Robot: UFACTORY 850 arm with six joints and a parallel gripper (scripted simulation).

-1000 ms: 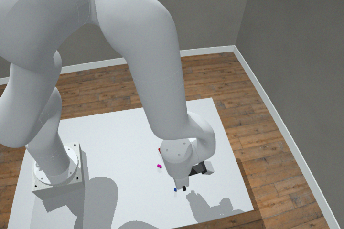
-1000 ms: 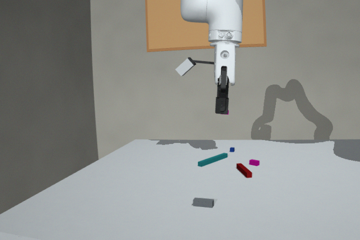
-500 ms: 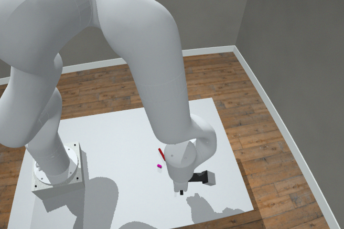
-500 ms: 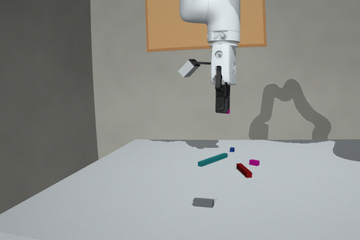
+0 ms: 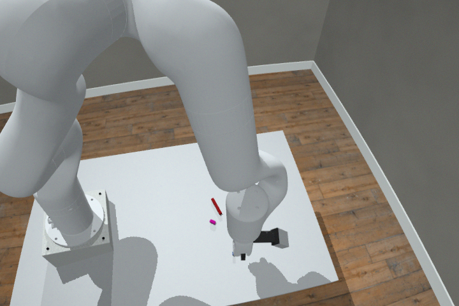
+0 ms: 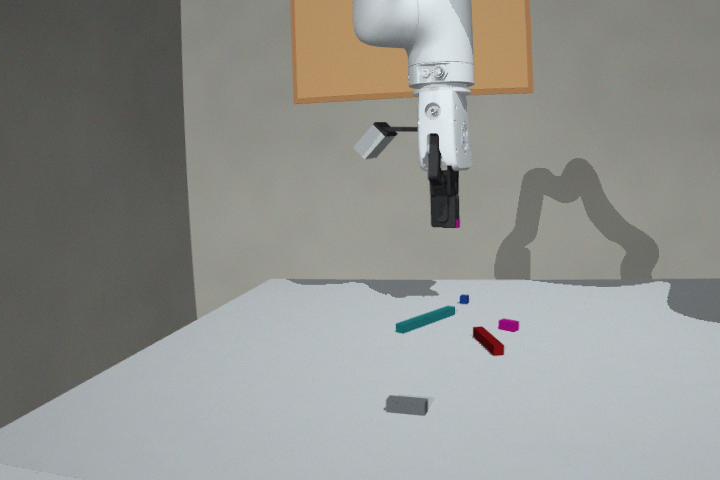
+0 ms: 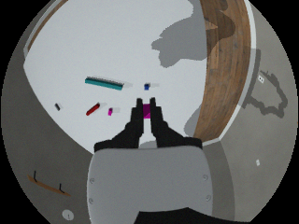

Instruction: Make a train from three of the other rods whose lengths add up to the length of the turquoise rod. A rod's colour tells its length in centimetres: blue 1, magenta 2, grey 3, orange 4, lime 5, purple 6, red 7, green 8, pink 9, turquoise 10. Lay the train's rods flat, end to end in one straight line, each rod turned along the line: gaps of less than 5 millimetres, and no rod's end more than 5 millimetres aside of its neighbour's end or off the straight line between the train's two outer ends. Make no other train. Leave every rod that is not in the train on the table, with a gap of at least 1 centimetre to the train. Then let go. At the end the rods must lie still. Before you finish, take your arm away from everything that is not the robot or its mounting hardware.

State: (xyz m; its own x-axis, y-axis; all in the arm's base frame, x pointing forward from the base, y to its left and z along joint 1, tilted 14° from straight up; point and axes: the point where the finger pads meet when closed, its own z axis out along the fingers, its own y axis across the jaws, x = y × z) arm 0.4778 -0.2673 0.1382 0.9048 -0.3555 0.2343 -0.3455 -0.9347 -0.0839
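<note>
My hand is 12 cm above the blue rod, 2 cm past it and 1 cm to the right of it. Also, from my hand: turquoise rod 12 cm below, 10 cm to the left, 3 cm ahead; grey rod 35 cm to the left, 12 cm below, 7 cm ahead; red rod 19 cm to the left, 12 cm below, 2 cm behind.
</note>
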